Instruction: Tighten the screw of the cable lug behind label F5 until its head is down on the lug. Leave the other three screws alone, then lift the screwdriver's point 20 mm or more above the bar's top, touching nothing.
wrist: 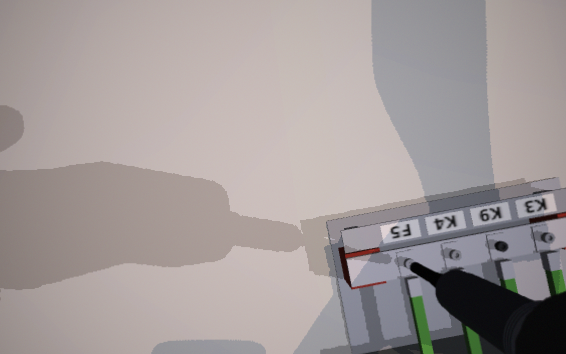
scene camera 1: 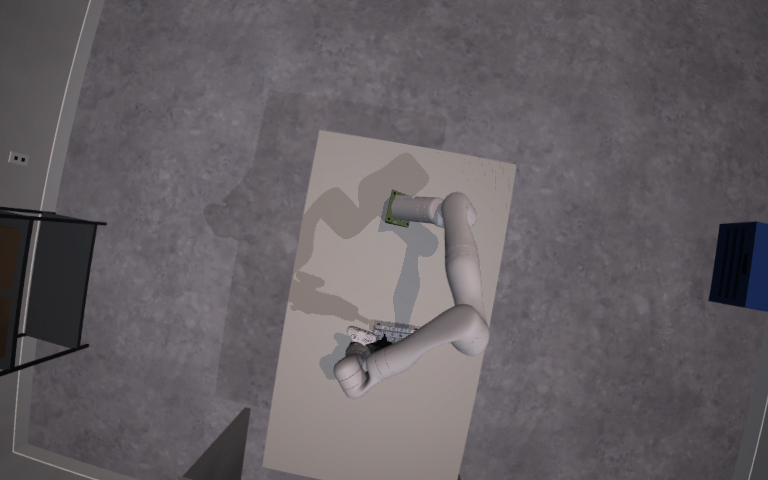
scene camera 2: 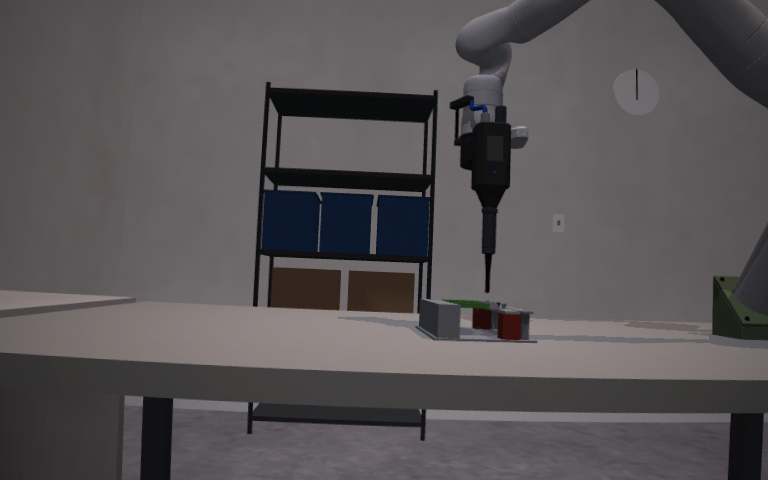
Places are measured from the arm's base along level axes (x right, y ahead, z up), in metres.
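Pixels of known places: hand, its tool point: (wrist: 414, 267) (scene camera 1: 384, 334) (scene camera 2: 487, 293); arm's base, origin of its link: (scene camera 1: 400, 208) (scene camera 2: 760, 297).
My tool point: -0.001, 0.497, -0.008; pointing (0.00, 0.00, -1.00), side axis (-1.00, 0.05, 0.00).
For each thing: its middle in the pictures, then the offset to it from my tool point, as dx, dy, dz. "pt": a spot on its surface instead. Level surfaces: height alone.
- terminal bar, a spot on its surface: (wrist: 365, 271) pt +0.029, +0.001, -0.020
- label F5, middle of its body: (wrist: 400, 231) -0.001, -0.022, -0.019
- screw's head, a spot on its surface: (wrist: 407, 262) pt +0.001, -0.001, -0.011
- K9, middle of its body: (wrist: 497, 245) -0.065, +0.001, -0.018
- K3, middle of its body: (wrist: 543, 236) -0.097, +0.001, -0.018
- grey block, a spot on its surface: (scene camera 2: 438, 318) pt -0.137, +0.103, -0.033
- table, height of its surface: dz -0.062
My gripper, a black powered screwdriver (scene camera 2: 487, 291) (wrist: 413, 265), points down over the terminal bar (wrist: 365, 271). In the wrist view its tip overlaps the edge of the screw behind label F5 (wrist: 400, 231), hiding part of that screw's head (wrist: 407, 262). In scene camera 2 the tip stands a little above the block, with a small gap below it. The screws behind labels K4 (wrist: 454, 254), K9 (wrist: 501, 246) and K3 (wrist: 547, 237) stand in a row beside it; the K9 one is darker. How high the F5 head stands over its lug is too small to tell. The tool has no fingers to judge.
Green cables (wrist: 421, 325) (scene camera 2: 464, 303) run from the lugs towards a grey block (scene camera 2: 438, 318). Red supports (scene camera 2: 509, 326) stand under the bar. The arm's green base (scene camera 1: 390, 218) (scene camera 2: 724, 316) is on the table (scene camera 1: 317, 430). A shelf rack (scene camera 2: 265, 141) stands behind.
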